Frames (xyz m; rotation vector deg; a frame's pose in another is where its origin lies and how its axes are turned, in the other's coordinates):
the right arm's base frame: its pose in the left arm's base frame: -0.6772 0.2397 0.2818 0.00 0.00 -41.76
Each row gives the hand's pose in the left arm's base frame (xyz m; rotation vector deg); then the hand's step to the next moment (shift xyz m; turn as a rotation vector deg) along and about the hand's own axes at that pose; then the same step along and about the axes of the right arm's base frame.
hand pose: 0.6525 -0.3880 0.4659 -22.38 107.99 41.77
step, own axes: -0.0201 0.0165 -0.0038 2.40 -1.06 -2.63
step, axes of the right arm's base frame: -0.0088 0.0042 0.0244 -0.11 -3.27 -1.76
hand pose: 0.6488 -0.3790 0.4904 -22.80 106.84 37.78
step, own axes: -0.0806 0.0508 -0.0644 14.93 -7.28 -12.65
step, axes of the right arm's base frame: -0.0328 -0.0318 0.1055 0.48 -16.97 -12.15
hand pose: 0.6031 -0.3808 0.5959 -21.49 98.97 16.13
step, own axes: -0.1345 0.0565 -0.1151 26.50 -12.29 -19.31
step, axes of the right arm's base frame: -0.0908 -0.0550 0.1525 1.58 -27.06 -22.17
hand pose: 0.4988 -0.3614 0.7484 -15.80 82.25 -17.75
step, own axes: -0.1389 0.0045 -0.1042 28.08 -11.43 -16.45
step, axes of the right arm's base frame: -0.1253 -0.0373 0.1144 3.71 -24.87 -23.61
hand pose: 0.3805 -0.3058 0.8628 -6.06 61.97 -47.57
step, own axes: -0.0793 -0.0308 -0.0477 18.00 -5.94 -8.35
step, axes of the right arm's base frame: -0.0830 -0.0150 0.0489 4.07 -14.03 -14.68
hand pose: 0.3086 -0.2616 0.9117 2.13 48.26 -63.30
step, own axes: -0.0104 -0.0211 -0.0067 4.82 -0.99 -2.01
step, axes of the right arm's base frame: -0.0173 -0.0145 0.0095 1.42 -3.21 -4.00
